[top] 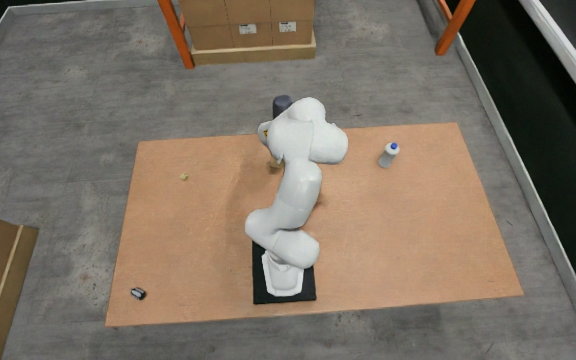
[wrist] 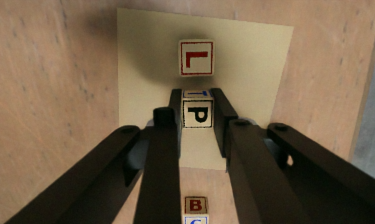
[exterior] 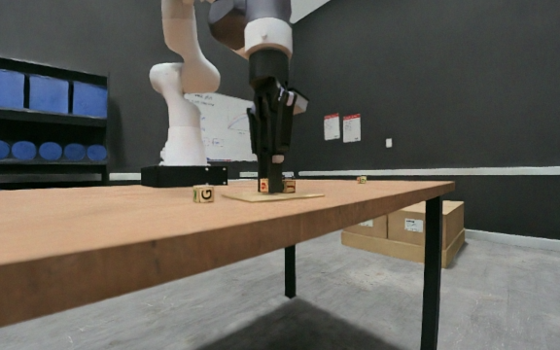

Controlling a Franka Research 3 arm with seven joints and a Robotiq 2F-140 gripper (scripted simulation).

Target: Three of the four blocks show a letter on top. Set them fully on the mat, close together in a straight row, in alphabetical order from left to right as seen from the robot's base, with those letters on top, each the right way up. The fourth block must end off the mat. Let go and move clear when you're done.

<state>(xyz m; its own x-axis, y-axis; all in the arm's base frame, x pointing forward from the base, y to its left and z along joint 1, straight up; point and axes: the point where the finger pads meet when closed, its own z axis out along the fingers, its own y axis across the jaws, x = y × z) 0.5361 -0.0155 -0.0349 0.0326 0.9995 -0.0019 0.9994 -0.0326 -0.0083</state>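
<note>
My gripper is now 4 cm above the pale yellow mat. The rest, counted from my hand: block: 11 cm behind, 51 cm to the left, 3 cm below; white bottle: 5 cm behind, 51 cm to the right, 4 cm above; black object: 66 cm behind, 65 cm to the left, 2 cm below.
</note>
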